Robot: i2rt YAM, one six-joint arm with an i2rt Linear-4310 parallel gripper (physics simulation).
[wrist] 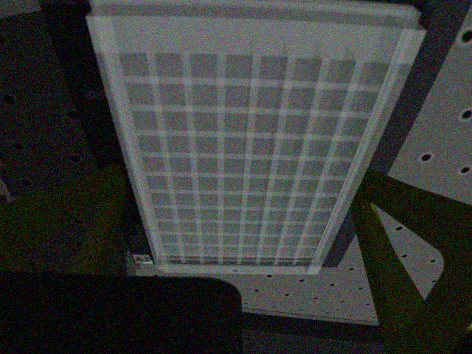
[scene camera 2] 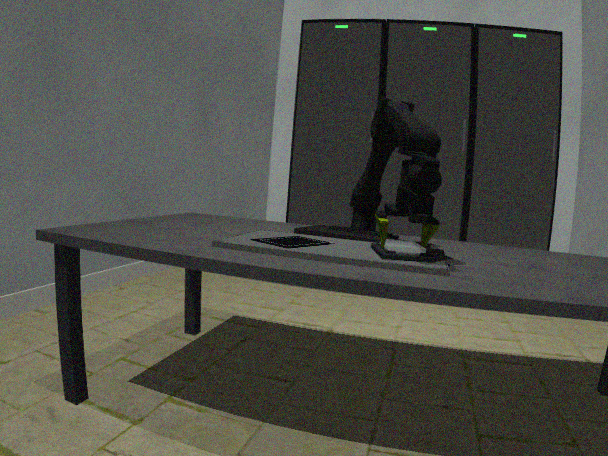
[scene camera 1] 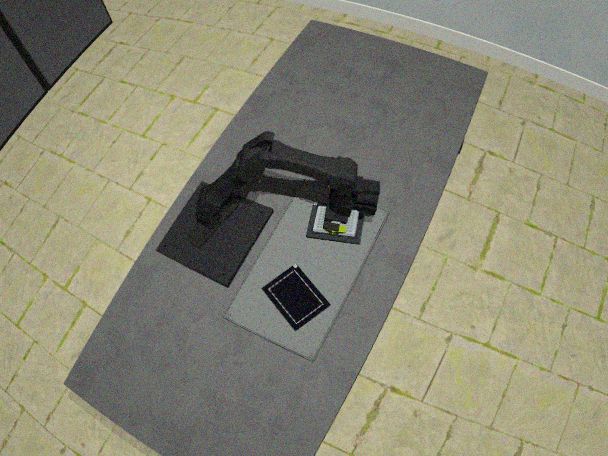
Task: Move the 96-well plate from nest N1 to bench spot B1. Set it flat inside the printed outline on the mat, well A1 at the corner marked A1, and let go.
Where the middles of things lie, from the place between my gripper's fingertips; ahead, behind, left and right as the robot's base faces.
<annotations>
Right now the dark square pad (wrist: 83, 78) is 10 mm below my hand and 10 mm ahead of it. Round my hand: 96-well plate (wrist: 246, 137) 10 mm ahead, 10 mm above; black outlined mat (scene camera 1: 294, 295) 260 mm to the right, 60 mm ahead, 10 mm below.
</annotations>
